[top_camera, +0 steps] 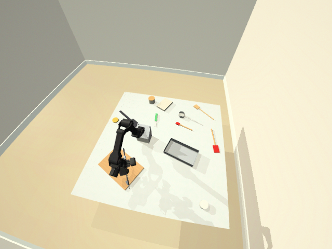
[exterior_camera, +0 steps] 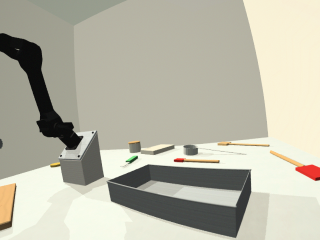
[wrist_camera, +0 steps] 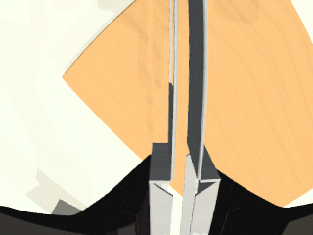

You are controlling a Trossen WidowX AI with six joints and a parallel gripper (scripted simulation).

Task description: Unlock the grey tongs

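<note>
The wooden board is 12 cm below my gripper tip, 9 cm behind it and 1 cm to the left of it. Also, from my gripper tip: green-handled tool 59 cm to the left, 12 cm below, 7 cm ahead; then dark spatula 53 cm to the left, 24 cm behind, 12 cm below; then roasting tin 42 cm ahead, 28 cm to the left, 10 cm below.
</note>
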